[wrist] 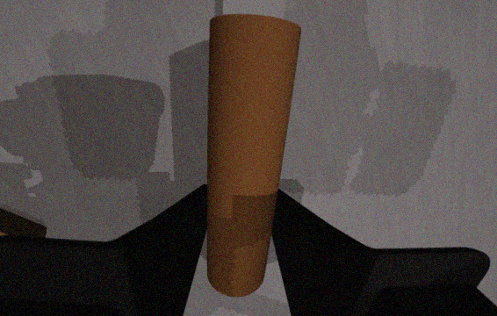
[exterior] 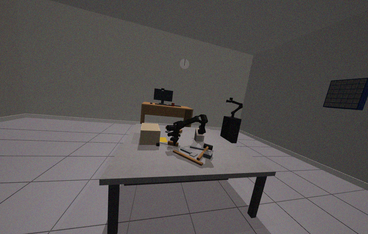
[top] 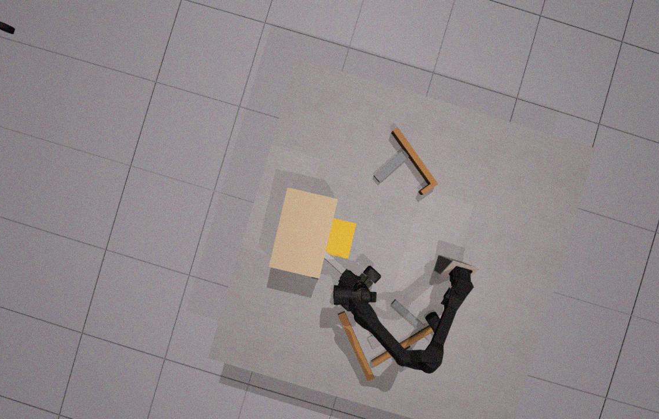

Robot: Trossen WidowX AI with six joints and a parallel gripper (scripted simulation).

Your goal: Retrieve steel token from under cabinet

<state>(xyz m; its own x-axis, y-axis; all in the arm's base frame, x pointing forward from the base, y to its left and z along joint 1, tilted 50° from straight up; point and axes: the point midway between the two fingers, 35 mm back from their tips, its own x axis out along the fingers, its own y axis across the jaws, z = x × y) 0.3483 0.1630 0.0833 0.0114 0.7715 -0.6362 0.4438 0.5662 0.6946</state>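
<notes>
My gripper tip is 17 cm to the right of the grey l-shaped bracket and 12 cm past it. Round my gripper tip: grey block (27 cm behind, 23 cm to the left, 1 cm above); wooden stick (25 cm to the left, 7 cm behind); grey steel token (18 cm ahead, 12 cm to the right).
</notes>
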